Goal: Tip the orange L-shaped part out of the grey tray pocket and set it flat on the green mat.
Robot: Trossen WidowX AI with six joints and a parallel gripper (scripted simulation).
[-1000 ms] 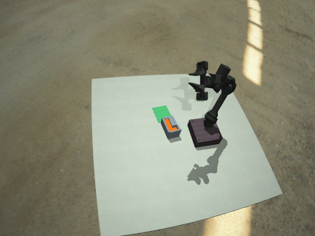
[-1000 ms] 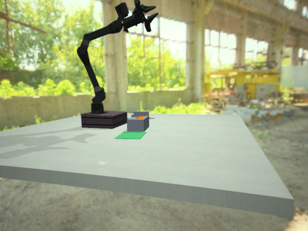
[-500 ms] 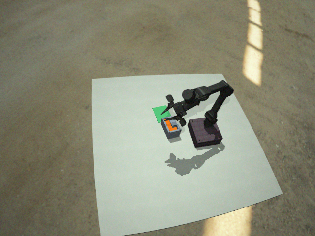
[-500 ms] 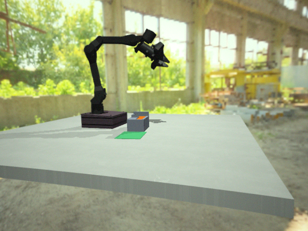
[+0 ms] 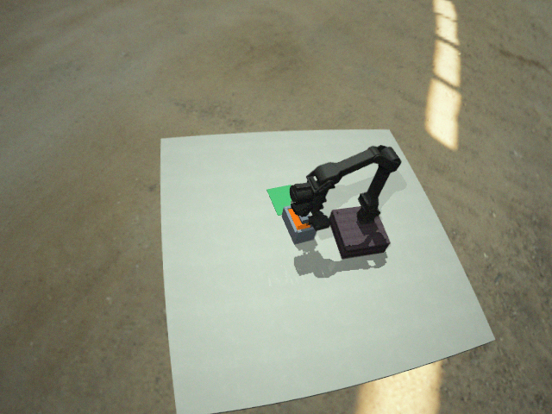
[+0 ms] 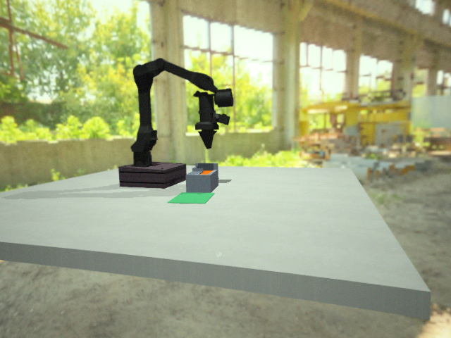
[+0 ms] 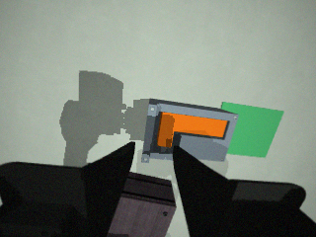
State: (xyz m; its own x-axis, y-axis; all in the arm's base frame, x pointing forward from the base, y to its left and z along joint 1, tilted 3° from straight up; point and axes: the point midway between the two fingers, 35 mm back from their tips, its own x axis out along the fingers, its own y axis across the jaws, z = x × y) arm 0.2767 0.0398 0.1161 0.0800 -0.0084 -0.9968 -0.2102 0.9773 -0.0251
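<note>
The orange L-shaped part is 100 mm below my gripper tip and 50 mm to the right of it. The rest, counted from my gripper tip: green mat (220 mm to the right, 160 mm below, 30 mm ahead).
</note>
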